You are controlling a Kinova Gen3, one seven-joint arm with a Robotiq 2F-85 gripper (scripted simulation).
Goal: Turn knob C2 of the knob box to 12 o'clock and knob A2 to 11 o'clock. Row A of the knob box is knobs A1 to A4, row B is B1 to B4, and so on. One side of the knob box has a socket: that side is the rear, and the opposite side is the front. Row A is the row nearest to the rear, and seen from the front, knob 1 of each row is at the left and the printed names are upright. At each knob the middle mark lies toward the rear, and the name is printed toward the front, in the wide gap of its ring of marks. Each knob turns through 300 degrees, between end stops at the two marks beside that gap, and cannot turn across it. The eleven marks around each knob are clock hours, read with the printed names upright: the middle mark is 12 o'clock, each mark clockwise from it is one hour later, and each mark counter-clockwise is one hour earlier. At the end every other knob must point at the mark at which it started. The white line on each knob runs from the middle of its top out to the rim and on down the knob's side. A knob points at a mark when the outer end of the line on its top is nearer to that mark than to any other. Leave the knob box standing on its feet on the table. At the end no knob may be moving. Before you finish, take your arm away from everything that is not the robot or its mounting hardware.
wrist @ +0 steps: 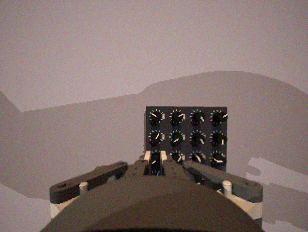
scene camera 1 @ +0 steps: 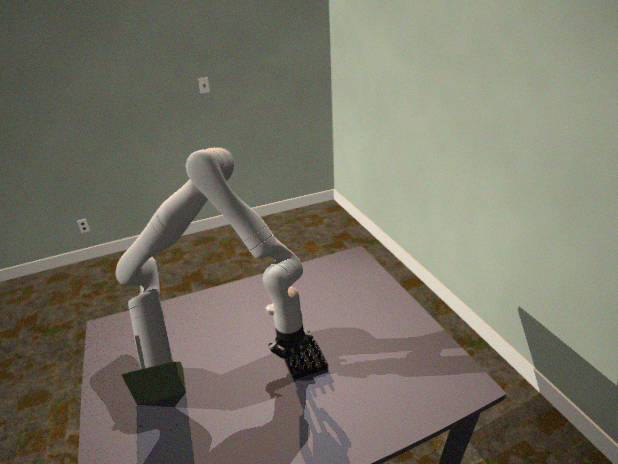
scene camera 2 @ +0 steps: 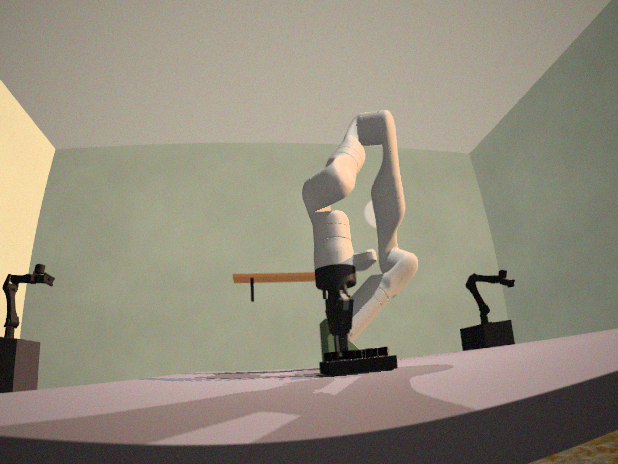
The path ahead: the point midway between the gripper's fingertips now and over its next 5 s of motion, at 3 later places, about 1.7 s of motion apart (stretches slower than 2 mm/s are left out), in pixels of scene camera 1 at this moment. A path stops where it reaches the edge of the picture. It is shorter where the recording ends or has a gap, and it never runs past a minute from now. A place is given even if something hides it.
My gripper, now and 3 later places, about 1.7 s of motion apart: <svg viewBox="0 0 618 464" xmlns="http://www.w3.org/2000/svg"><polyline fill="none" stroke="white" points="293,362 292,352 308,343 310,352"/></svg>
